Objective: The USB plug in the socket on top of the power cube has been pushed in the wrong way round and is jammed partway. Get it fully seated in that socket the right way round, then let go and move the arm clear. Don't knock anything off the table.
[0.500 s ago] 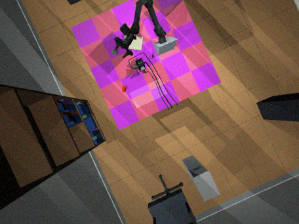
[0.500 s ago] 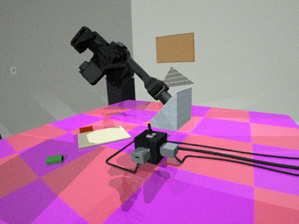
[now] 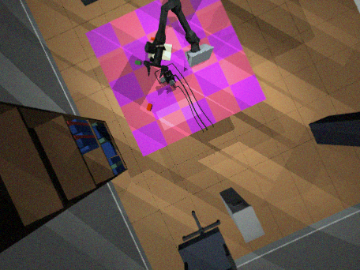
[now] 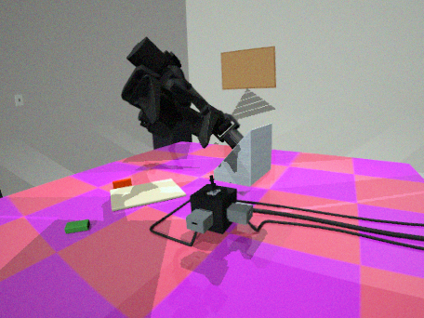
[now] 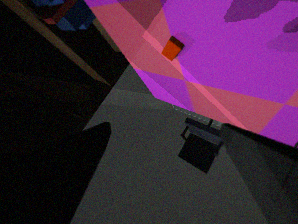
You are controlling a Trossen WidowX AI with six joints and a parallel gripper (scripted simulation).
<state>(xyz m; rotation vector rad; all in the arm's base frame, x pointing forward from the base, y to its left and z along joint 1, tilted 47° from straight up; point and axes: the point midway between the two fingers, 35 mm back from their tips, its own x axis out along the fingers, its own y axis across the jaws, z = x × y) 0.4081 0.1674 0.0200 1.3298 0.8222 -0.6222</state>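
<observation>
The USB plug is 12 cm behind my gripper tip, 4 cm to the right of it and 13 cm below it. From my gripper tip the other things lie so: green block 9 cm ahead, 28 cm to the right, 21 cm below; then white flat pad 15 cm behind, 30 cm to the right, 22 cm below.
</observation>
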